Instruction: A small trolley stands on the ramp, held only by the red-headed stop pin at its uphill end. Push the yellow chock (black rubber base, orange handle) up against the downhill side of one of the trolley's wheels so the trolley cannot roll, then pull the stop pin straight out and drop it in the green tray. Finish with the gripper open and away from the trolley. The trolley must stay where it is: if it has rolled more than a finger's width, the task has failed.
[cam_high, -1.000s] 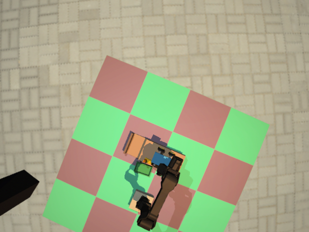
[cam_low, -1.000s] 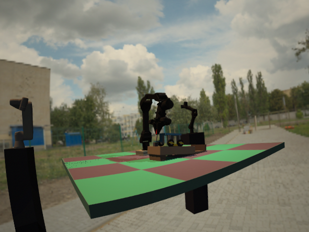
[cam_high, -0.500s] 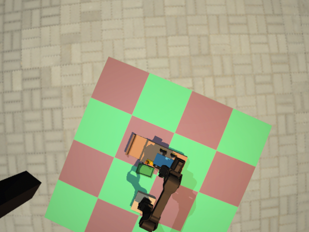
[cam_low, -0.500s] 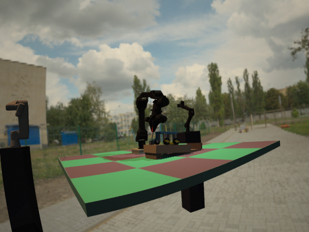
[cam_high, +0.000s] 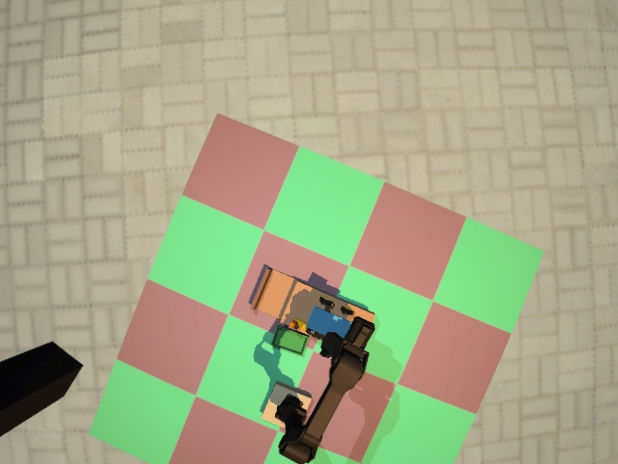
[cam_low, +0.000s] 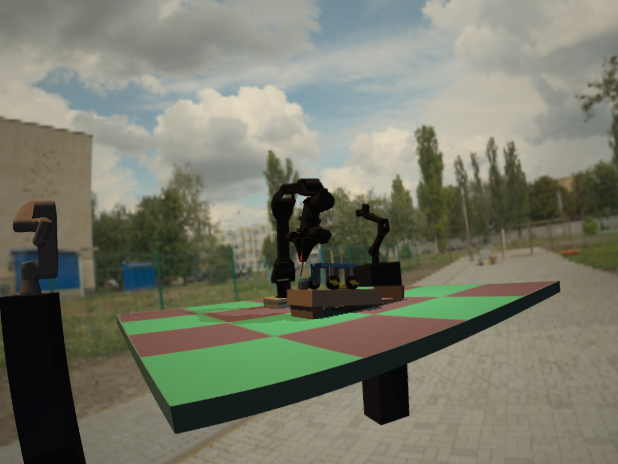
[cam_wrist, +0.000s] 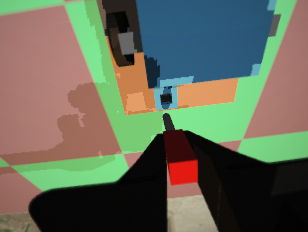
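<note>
The green tray is 180 mm below my gripper tip, 160 mm to the left of it and 150 mm behind it. The rest, counted from my gripper tip: yellow chock 170 mm to the left, 90 mm below, 70 mm behind; red-headed stop pin right at my gripper tip; blue trolley 100 mm to the left, 60 mm below.
</note>
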